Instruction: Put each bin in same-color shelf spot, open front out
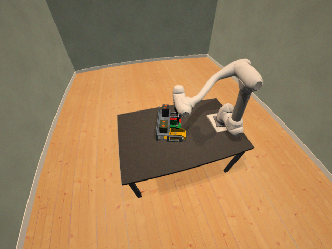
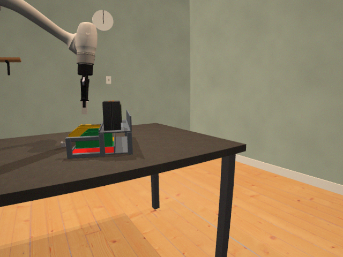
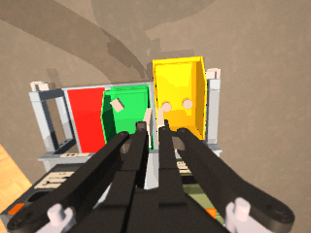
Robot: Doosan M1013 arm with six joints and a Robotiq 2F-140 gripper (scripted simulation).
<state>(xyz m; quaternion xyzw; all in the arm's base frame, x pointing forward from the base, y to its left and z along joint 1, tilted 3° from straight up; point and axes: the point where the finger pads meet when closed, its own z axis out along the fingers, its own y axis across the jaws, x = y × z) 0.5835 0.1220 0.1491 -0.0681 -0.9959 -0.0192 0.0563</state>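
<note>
Now: hand 5 cm to the right of the yellow bin and 14 cm above it. The rest, counted from my hand: green bin 4 cm ahead, 8 cm to the right, 14 cm below.
</note>
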